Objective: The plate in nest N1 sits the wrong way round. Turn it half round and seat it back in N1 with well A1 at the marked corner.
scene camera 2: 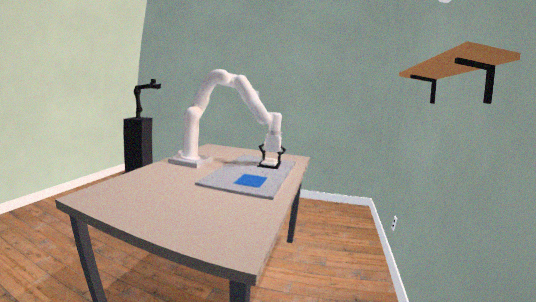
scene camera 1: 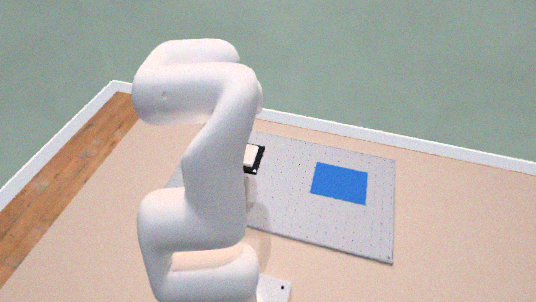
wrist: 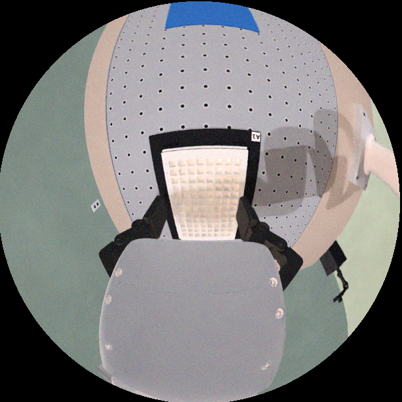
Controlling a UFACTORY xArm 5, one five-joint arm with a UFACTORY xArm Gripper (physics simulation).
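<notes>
The white well plate (scene camera 1: 251, 155) (scene camera 2: 270, 162) (wrist: 206, 187) lies in the black nest (scene camera 1: 260, 157) (scene camera 2: 262, 165) (wrist: 200, 138), its long sides along the nest's side walls. The nest's white A1 label (wrist: 256, 136) is at its upper right corner in the wrist view. No well mark can be read on the plate, and its near end is hidden by the gripper body. My gripper (scene camera 2: 271, 162) (wrist: 200, 205) is open, with one black finger beside each long side of the plate. In scene camera 1 the arm hides the gripper and part of the nest.
The nest stands on a grey perforated board (scene camera 1: 290, 210) (scene camera 2: 220, 182) (wrist: 205, 100). A blue rectangle (scene camera 1: 340, 183) (scene camera 2: 251, 180) (wrist: 211, 16) lies on the same board. The arm's base (scene camera 2: 190, 159) (wrist: 361, 147) stands on the table beside the board.
</notes>
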